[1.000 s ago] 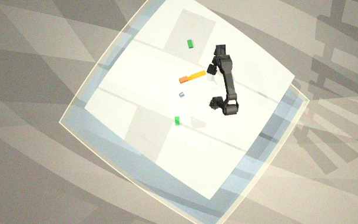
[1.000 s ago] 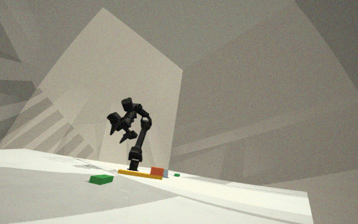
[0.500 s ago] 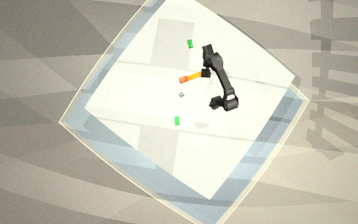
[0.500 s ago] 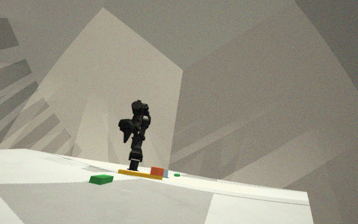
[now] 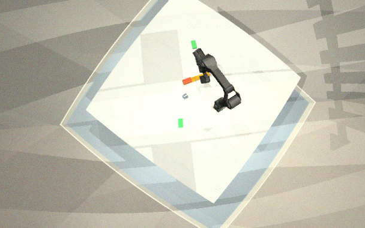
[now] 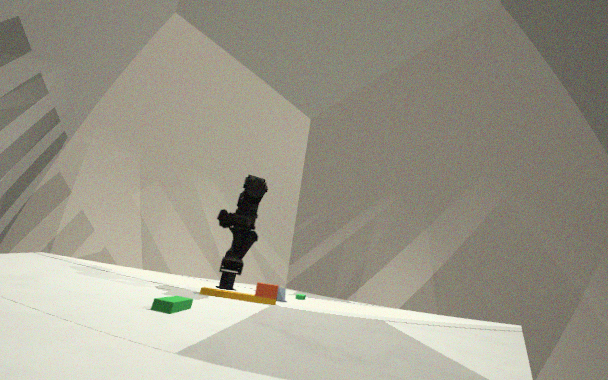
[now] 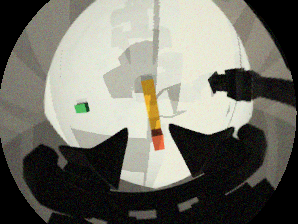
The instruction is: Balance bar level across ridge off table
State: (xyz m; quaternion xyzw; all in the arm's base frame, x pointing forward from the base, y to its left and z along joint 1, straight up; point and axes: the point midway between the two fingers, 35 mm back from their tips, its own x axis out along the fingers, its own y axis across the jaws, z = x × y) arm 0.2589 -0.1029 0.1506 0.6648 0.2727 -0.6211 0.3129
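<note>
Right now my gripper tip is 1 cm past the ridge, 19 cm to the right of it and 7 cm above it.
</note>
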